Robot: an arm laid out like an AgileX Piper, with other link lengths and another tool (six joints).
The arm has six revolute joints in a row. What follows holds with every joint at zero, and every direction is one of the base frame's. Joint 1 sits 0.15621 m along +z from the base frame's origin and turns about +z. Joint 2 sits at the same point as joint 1 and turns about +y. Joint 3 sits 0.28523 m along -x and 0.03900 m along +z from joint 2 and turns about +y. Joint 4 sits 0.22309 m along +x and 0.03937 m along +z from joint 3 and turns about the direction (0.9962, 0, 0.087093). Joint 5 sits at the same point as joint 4 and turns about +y. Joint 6 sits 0.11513 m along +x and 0.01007 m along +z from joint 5 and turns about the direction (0.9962, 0, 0.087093). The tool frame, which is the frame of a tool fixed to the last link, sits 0.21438 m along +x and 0.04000 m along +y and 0.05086 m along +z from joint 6; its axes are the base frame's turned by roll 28.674, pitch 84.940 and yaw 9.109 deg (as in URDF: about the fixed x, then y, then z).
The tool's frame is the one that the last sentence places.
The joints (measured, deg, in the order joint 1, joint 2, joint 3, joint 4, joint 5, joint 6), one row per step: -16.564, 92.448, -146.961, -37.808, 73.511, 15.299; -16.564, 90.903, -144.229, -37.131, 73.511, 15.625; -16.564, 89.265, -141.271, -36.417, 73.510, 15.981; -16.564, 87.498, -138.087, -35.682, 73.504, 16.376; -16.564, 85.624, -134.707, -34.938, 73.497, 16.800; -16.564, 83.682, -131.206, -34.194, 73.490, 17.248; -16.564, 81.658, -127.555, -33.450, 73.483, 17.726; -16.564, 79.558, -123.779, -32.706, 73.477, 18.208; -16.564, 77.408, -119.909, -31.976, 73.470, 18.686
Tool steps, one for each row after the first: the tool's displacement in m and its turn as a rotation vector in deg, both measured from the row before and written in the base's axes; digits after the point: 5 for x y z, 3 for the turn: -0.00135, 0.00348, -0.00765, 0.869, 0.782, 0.531; -0.00154, 0.00372, -0.00889, 0.957, 0.879, 0.543; -0.00213, 0.00400, -0.00987, 1.031, 0.934, 0.537; -0.00273, 0.00423, -0.01090, 1.095, 0.994, 0.518; -0.00330, 0.00440, -0.01172, 1.141, 1.027, 0.490; -0.00394, 0.00459, -0.01270, 1.196, 1.070, 0.457; -0.00462, 0.00481, -0.01360, 1.229, 1.115, 0.429; -0.00524, 0.00494, -0.01446, 1.245, 1.162, 0.392
